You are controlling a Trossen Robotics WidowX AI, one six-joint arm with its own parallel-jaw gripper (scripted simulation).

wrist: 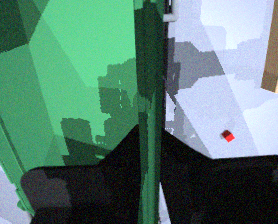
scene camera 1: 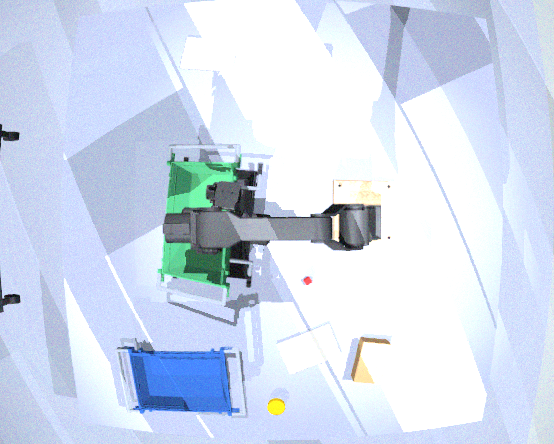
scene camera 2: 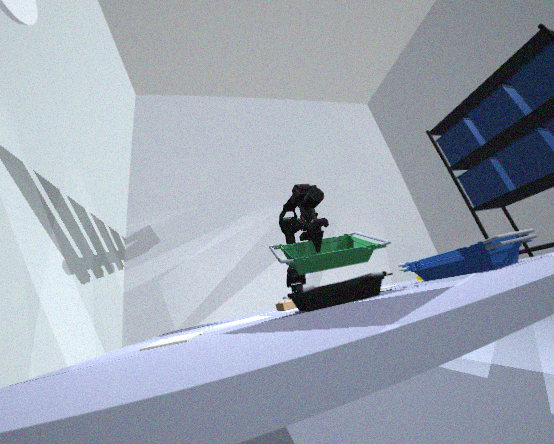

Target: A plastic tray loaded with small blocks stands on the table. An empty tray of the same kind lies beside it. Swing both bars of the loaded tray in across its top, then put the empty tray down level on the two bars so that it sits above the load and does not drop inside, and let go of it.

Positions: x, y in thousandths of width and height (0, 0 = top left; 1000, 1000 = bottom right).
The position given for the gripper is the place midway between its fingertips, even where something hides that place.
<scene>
gripper: wrist 527, 578; scene camera 1 416, 506; scene camera 2 575, 569
green tray: wrist 297, 368; scene camera 1 340, 404; scene camera 2 607, 569
</scene>
